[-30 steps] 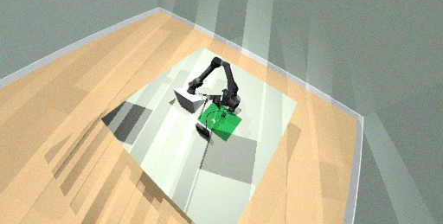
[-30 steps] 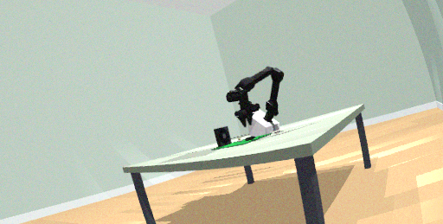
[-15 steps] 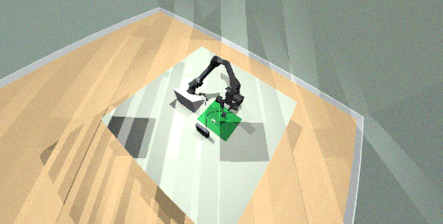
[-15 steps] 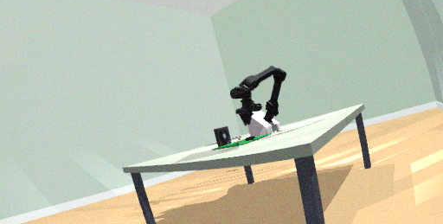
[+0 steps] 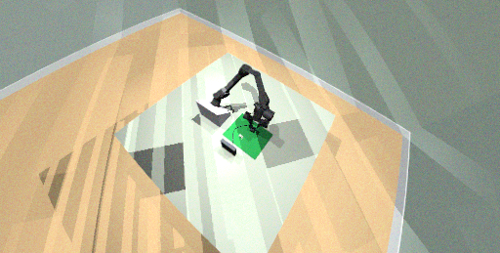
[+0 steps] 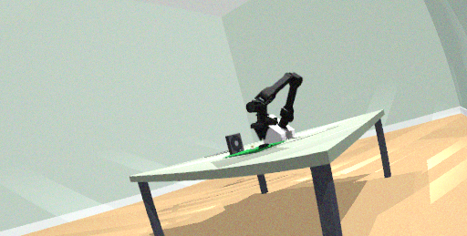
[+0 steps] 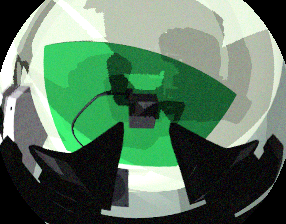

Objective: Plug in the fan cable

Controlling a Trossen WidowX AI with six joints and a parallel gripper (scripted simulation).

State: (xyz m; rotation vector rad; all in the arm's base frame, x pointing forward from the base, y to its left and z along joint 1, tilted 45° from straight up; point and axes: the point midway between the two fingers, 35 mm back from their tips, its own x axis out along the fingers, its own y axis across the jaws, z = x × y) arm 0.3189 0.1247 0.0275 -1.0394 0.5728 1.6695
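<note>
Now: gripper tip 30 mm above the dark fan plug and 10 mm to the left of it. Round my gripper tip: green board: 60 mm to the right, 60 mm below; then black fan: 240 mm to the right, 10 mm behind, 10 mm above.
</note>
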